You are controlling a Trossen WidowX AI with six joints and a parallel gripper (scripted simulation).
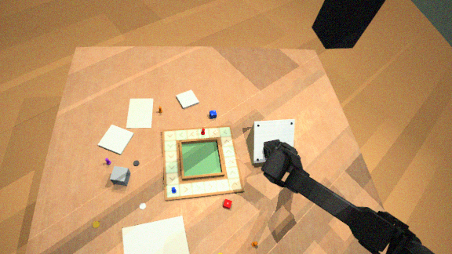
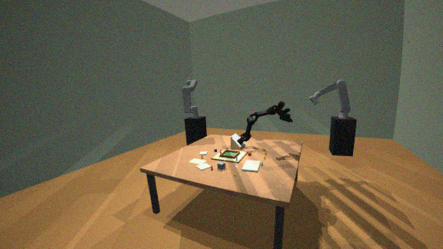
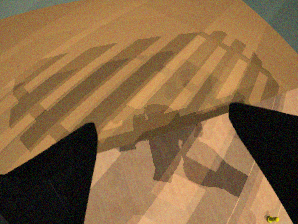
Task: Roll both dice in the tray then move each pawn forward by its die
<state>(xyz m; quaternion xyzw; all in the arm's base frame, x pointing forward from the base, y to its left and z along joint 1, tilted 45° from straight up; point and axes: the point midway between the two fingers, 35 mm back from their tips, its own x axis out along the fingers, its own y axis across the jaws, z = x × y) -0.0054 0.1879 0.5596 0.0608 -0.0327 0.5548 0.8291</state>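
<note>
The red die lies 18 cm ahead of my gripper tip, 39 cm to the right of it and 31 cm below it. Also, from my gripper tip: red pawn: 21 cm ahead, 69 cm to the right, 29 cm below; then blue pawn: 36 cm ahead, 47 cm to the right, 29 cm below; then grey cube: 54 cm ahead, 56 cm to the right, 29 cm below.
</note>
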